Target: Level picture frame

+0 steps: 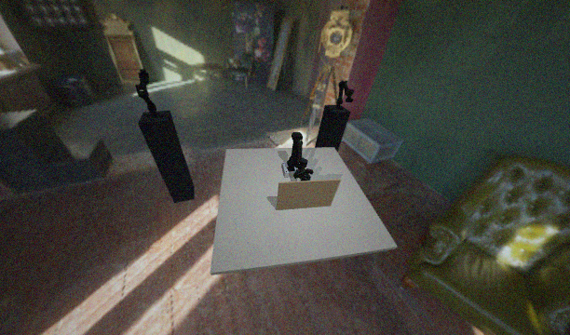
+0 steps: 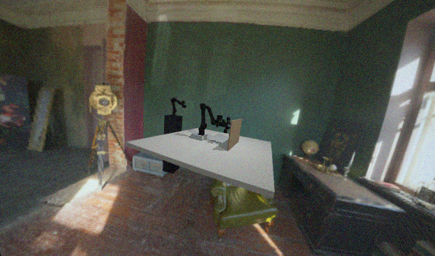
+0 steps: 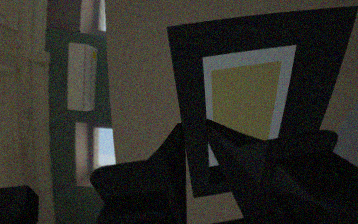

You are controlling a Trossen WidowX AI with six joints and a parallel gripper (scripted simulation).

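The picture frame lies 1 cm to the right of my gripper tip and 5 cm below it. Round my gripper tip: tan wall panel (2 cm ahead, 7 cm below).
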